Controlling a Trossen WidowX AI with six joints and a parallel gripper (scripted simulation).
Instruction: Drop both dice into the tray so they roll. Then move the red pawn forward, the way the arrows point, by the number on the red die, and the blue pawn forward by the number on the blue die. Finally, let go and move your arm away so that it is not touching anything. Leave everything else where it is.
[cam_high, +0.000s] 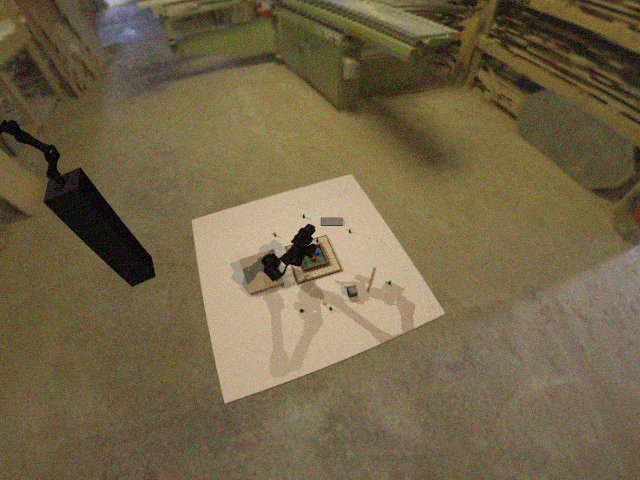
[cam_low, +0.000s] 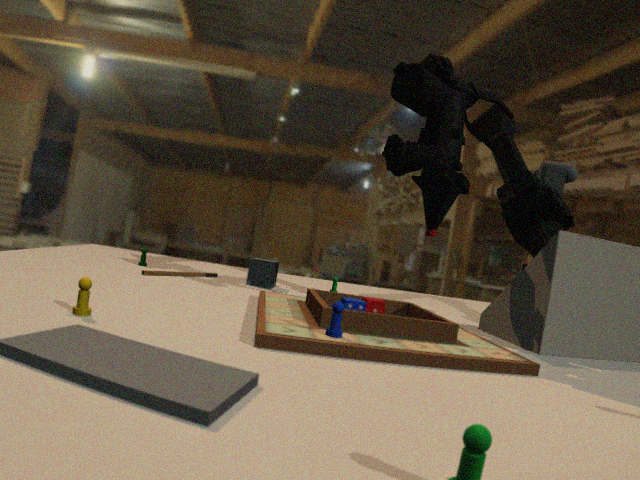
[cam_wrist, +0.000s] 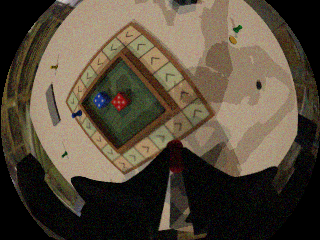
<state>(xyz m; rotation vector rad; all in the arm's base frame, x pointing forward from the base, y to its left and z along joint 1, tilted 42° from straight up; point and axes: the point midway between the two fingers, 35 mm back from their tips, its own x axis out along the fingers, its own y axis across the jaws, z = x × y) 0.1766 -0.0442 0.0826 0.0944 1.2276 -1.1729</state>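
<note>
Right now the blue pawn is 180 mm ahead of my gripper tip, 150 mm to the left of it and 120 mm below it. The rest, counted from my gripper tip: grey block (180 mm ahead, 270 mm to the right, 120 mm below); then thin wooden stick (340 mm ahead, 260 mm to the right, 140 mm below); then red pawn (10 mm above).
</note>
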